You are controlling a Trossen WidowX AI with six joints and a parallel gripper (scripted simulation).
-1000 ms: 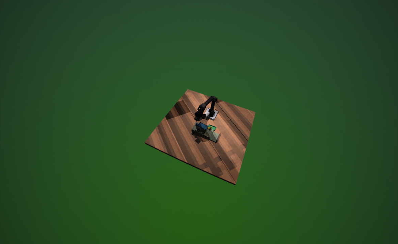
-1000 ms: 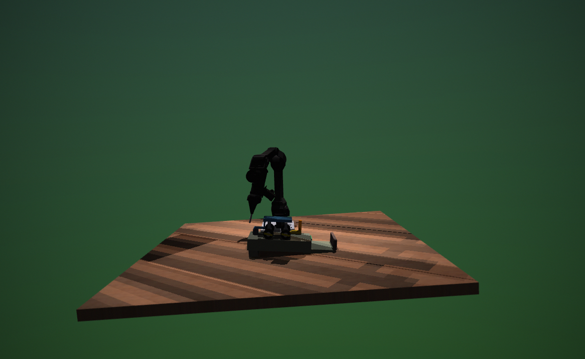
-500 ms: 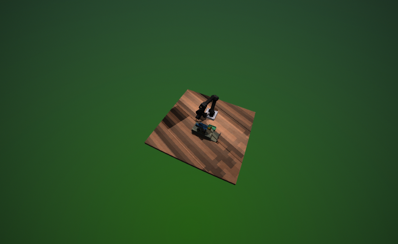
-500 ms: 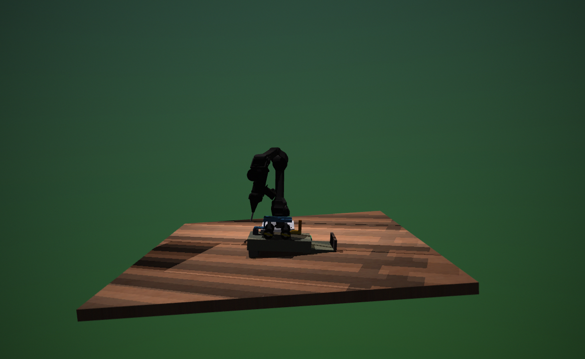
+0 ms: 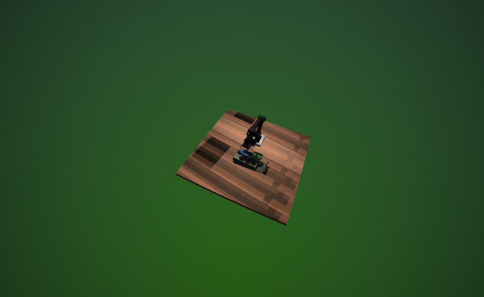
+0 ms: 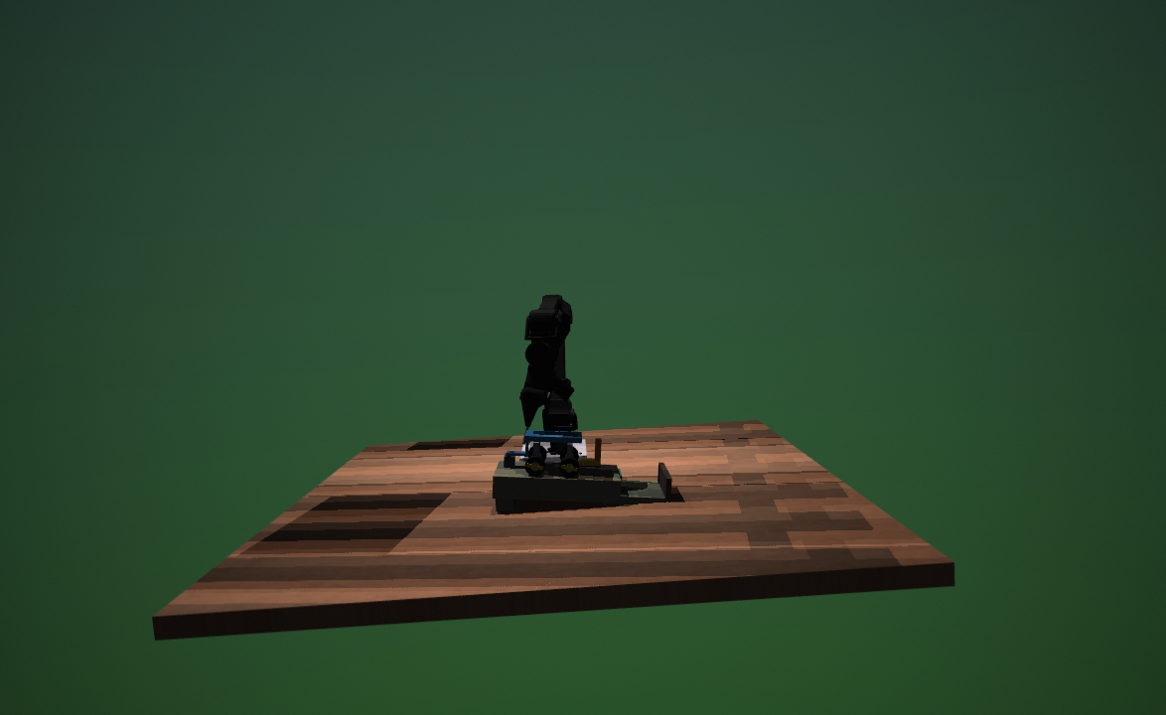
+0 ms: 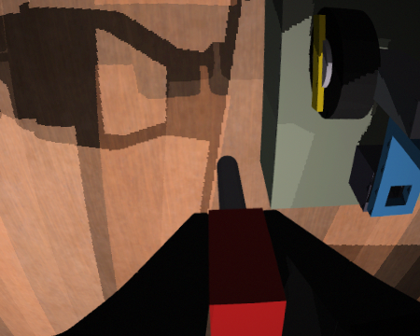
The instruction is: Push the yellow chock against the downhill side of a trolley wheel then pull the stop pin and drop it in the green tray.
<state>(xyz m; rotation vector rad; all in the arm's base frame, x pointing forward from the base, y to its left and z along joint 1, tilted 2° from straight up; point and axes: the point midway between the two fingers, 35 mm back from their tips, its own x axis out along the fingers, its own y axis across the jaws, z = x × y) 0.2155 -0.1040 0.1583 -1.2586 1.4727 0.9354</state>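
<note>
The green tray is 16 cm to the left of my gripper tip and 16 cm below it. From my gripper tip the other things lie so: trolley: 11 cm ahead, 4 cm to the left, 5 cm below; then red-headed stop pin: right at my gripper tip; then ramp: 11 cm ahead, 5 cm to the left, 11 cm below.
</note>
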